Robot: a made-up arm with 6 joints. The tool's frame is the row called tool.
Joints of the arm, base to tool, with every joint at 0 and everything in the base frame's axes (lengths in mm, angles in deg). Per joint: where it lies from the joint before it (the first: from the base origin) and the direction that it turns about. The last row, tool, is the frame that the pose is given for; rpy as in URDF.
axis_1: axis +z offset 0 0 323.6
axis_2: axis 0 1 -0.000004 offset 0 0 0
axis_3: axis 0 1 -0.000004 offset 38.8 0 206.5
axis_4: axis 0 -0.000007 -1 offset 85.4 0 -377.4
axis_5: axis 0 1 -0.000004 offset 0 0 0
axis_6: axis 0 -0.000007 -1 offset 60.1 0 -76.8
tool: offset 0 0 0 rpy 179.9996 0 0
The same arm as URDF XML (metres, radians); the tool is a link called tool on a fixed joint. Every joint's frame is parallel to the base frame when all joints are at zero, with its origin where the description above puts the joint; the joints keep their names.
<robot name="arm">
  <link name="base"/>
  <link name="link1"/>
  <link name="link2"/>
  <link name="link3"/>
  <link name="link4"/>
  <link name="link5"/>
  <link name="link6"/>
  <link name="tool"/>
  <joint name="axis_1" type="continuous">
    <parent link="base"/>
    <child link="link1"/>
    <origin xyz="0.0000 0.0000 0.3236" rpy="0.0000 0.0000 0.0000"/>
    <axis xyz="0 0 1"/>
  </joint>
  <joint name="axis_2" type="continuous">
    <parent link="link1"/>
    <child link="link2"/>
    <origin xyz="0.0000 0.0000 0.0000" rpy="0.0000 0.0000 0.0000"/>
    <axis xyz="0 1 0"/>
  </joint>
  <joint name="axis_3" type="continuous">
    <parent link="link2"/>
    <child link="link3"/>
    <origin xyz="0.0388 0.0000 0.2065" rpy="0.0000 0.0000 0.0000"/>
    <axis xyz="0 1 0"/>
  </joint>
  <joint name="axis_4" type="continuous">
    <parent link="link3"/>
    <child link="link4"/>
    <origin xyz="0.0854 0.0000 -0.3774" rpy="0.0000 0.0000 0.0000"/>
    <axis xyz="0 0 -1"/>
  </joint>
  <joint name="axis_5" type="continuous">
    <parent link="link4"/>
    <child link="link5"/>
    <origin xyz="0.0000 0.0000 0.0000" rpy="0.0000 0.0000 0.0000"/>
    <axis xyz="0 1 0"/>
  </joint>
  <joint name="axis_6" type="continuous">
    <parent link="link5"/>
    <child link="link6"/>
    <origin xyz="0.0601 0.0000 -0.0768" rpy="0.0000 0.0000 0.0000"/>
    <axis xyz="0 0 -1"/>
  </joint>
  <joint name="tool_fixed" type="fixed">
    <parent link="link6"/>
    <child link="tool"/>
    <origin xyz="0.0000 0.0000 0.0000" rpy="3.1416 0.0000 0.0000"/>
  </joint>
</robot>

